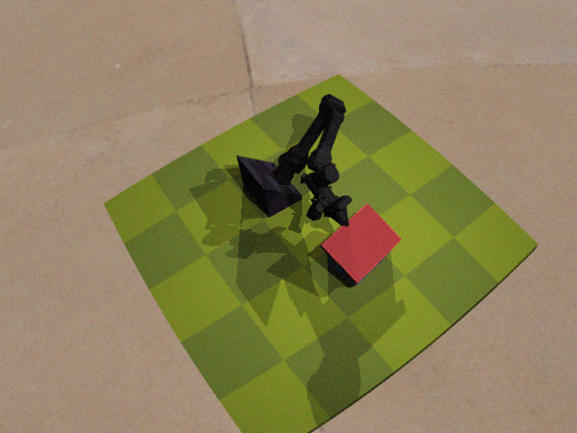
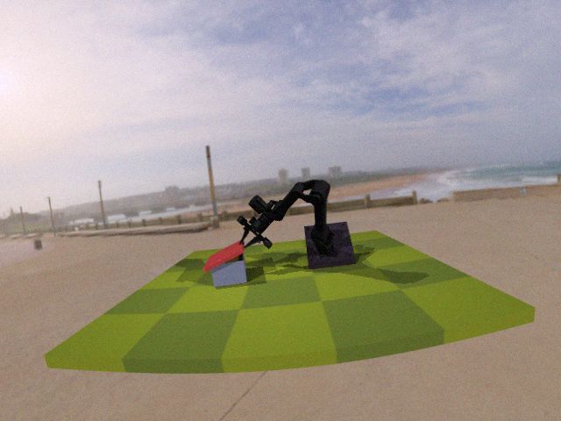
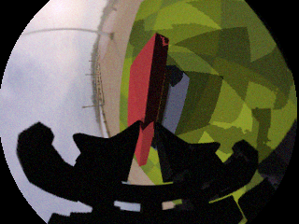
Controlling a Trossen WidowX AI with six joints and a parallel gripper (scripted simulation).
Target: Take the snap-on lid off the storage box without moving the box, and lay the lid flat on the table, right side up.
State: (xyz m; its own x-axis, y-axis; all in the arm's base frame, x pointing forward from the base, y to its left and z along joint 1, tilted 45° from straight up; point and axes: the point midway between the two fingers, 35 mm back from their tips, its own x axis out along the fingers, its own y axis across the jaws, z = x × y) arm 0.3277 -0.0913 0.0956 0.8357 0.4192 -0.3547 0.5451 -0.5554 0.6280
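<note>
Right now the red lid is 8 cm ahead of my gripper tip and 2 cm below it. The rest, counted from my gripper tip: grey-blue storage box (9 cm below, 6 cm ahead, 1 cm to the left).
</note>
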